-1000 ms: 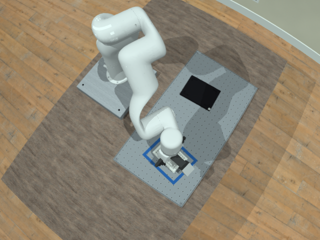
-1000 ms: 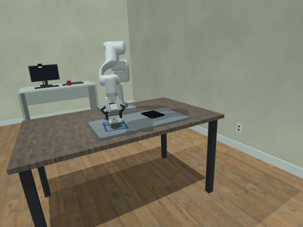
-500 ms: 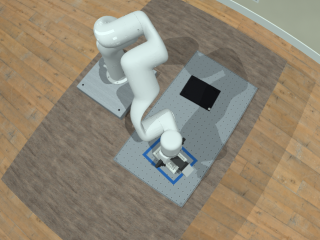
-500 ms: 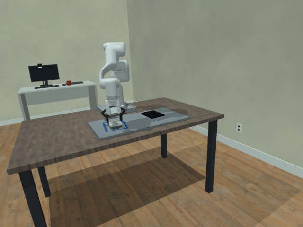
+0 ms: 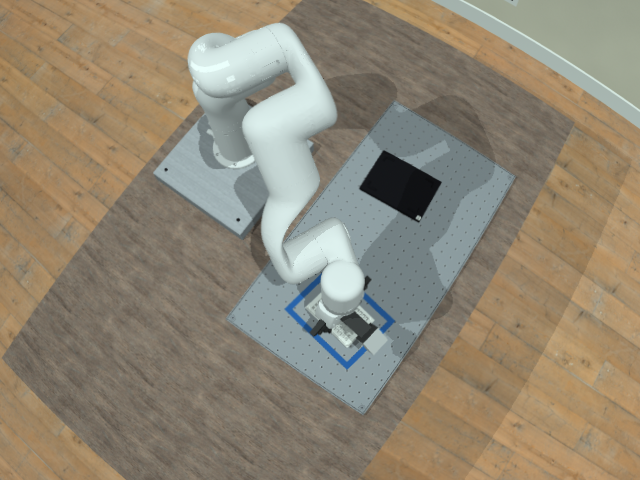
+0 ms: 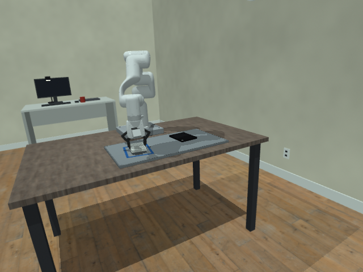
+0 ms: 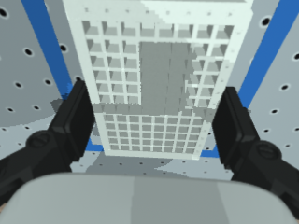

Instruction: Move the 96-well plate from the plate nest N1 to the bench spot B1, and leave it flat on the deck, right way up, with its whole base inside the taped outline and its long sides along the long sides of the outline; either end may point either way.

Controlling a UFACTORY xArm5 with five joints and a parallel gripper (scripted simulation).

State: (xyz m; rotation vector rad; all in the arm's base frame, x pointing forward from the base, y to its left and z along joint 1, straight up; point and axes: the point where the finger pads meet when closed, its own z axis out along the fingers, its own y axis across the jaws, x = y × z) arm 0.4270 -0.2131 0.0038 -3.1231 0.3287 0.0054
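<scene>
The white 96-well plate is 10 mm below my hand. The rest, counted from my hand: black plate nest N1: 340 mm to the left, 40 mm behind, 20 mm below.
</scene>
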